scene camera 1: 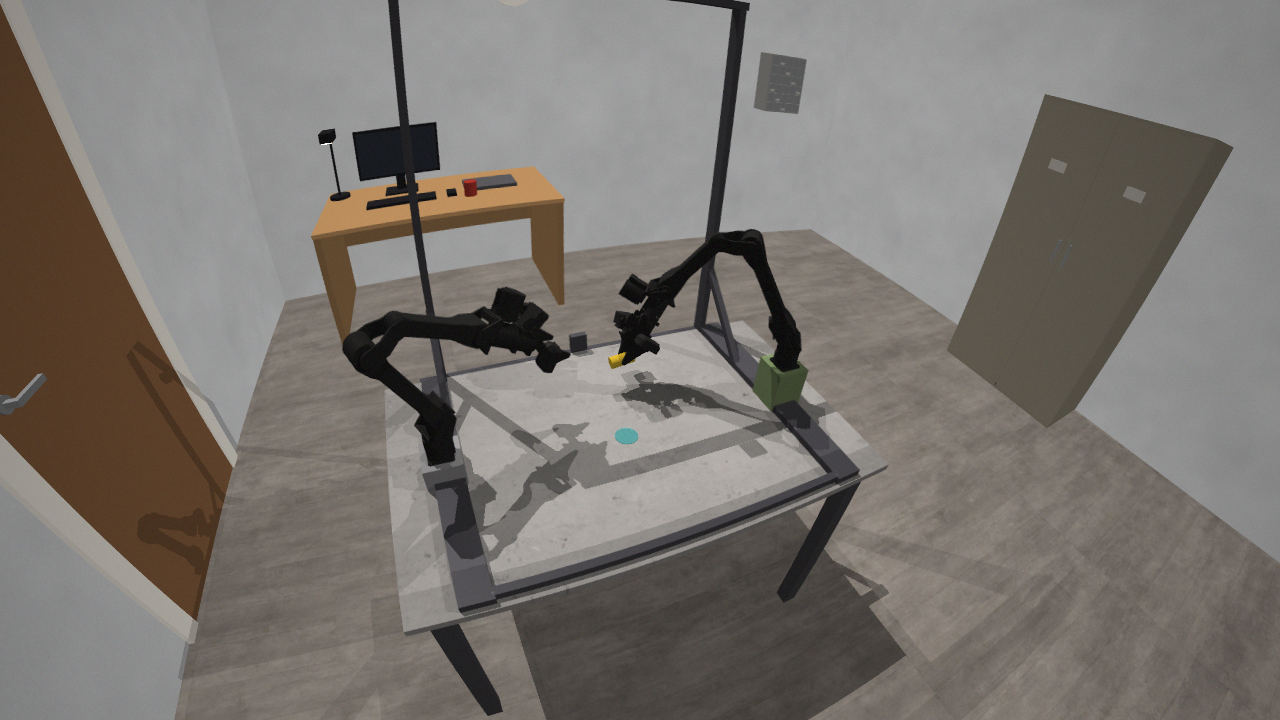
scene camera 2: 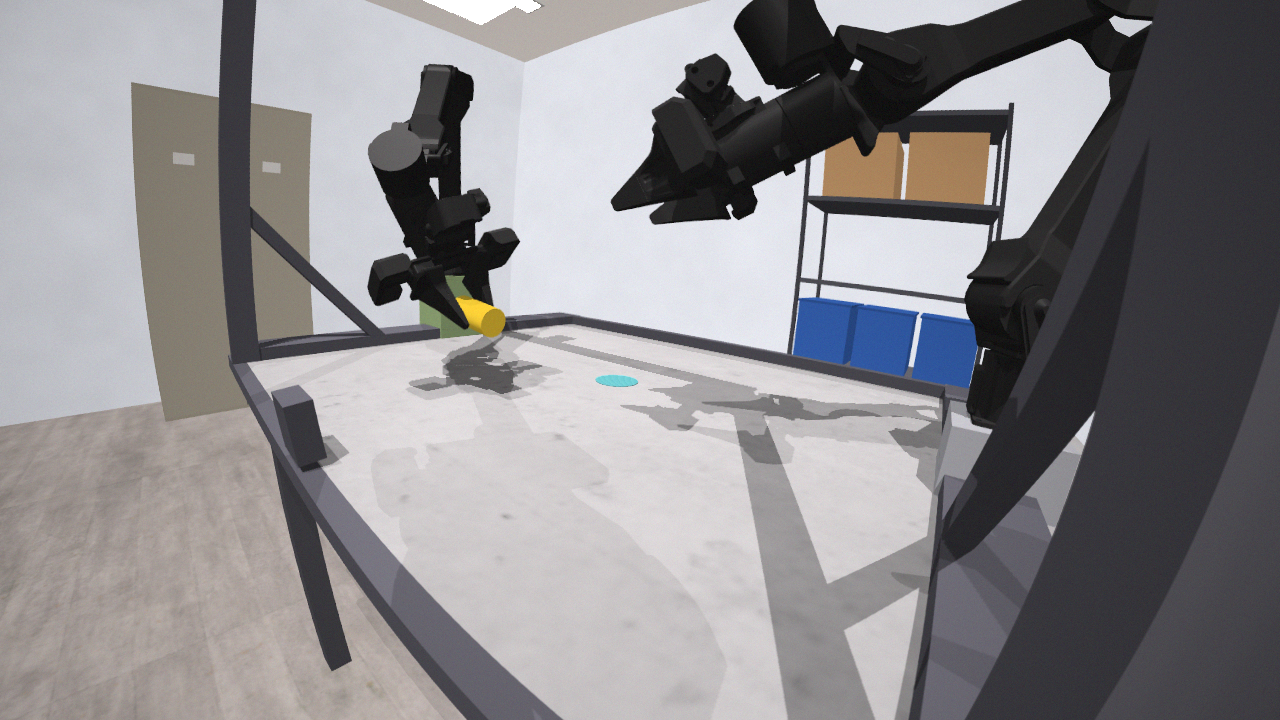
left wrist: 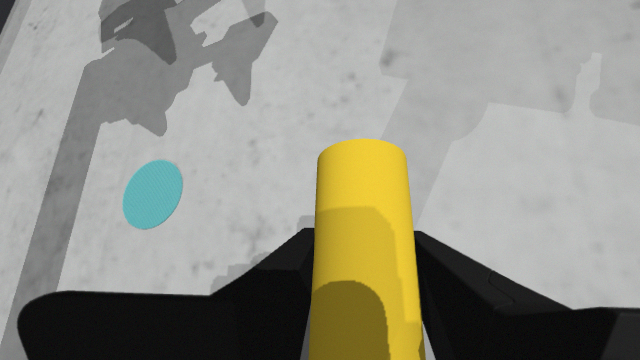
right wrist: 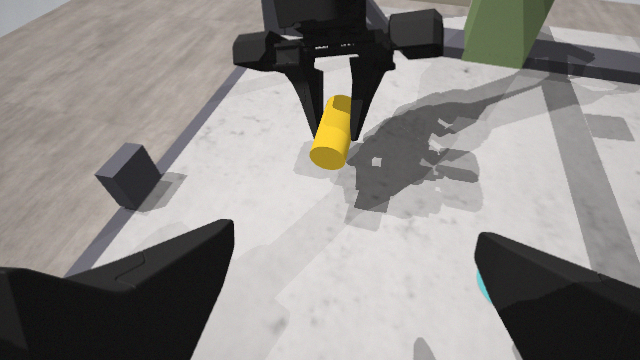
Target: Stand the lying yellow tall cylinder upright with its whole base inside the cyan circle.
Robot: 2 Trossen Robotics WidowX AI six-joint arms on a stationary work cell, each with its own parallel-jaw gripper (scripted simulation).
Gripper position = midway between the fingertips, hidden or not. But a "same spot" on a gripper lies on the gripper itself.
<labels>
left gripper: scene camera 1 620, 362; scene camera 2; left wrist; right wrist 335, 141
right gripper: scene camera 1; scene camera 2 633, 214; right wrist; not seen in the left wrist view (out of frame)
same spot on left gripper: (left wrist: 282, 282) = (scene camera 2: 481, 281)
same spot on right gripper: (right wrist: 163, 295) = (scene camera 1: 540, 332)
</labels>
